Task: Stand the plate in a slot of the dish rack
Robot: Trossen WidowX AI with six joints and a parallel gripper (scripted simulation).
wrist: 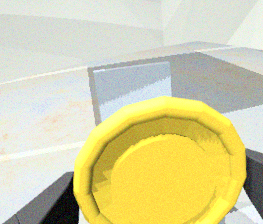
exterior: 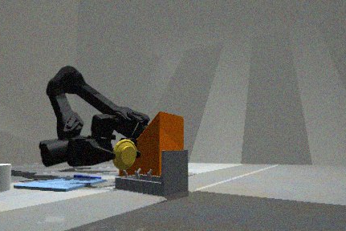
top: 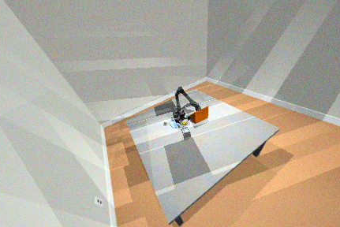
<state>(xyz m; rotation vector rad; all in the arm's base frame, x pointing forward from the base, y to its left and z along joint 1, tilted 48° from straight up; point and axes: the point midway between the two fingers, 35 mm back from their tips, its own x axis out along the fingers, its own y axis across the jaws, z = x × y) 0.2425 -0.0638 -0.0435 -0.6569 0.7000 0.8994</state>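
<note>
The dish rack is 60 mm to the left of my gripper tip, 40 mm below it and 40 mm ahead of it. From my gripper tip the other things lie so: blue mat (140 mm to the right, 60 mm below, 20 mm ahead); then yellow plate (10 mm to the right).
</note>
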